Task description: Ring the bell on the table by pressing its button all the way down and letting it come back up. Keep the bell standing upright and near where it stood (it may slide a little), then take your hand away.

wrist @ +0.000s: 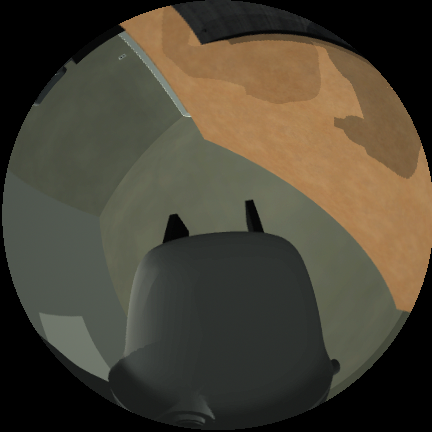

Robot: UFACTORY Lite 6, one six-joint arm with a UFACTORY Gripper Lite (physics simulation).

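Places are measured from the arm's base along level axes (x ahead, y left, z up), in centimetres.
Where they show: hand at its tool point: (213, 231).
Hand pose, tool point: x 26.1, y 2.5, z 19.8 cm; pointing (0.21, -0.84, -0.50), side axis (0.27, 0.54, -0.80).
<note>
After its pixels a point has its place.
My gripper (214, 220) {x 26.1, y 2.5, z 19.8 cm} is open in the wrist view, with its two dark fingers apart and nothing between them. Grey-green floor shows behind the fingertips, and they are outside the table's outline in this view. The orange-brown table (280, 145) {x 43.5, y -12.1, z -6.7 cm} crosses the upper right. The bell and its button do not show in the wrist view, so how the bell stands cannot be told.
A black wood-grained board (260, 17) shows at the top edge, over the table. Dark shadows fall on the table at the top and right. A pale narrow strip (155, 70) runs beside the table's left edge. Grey walls show at the left.
</note>
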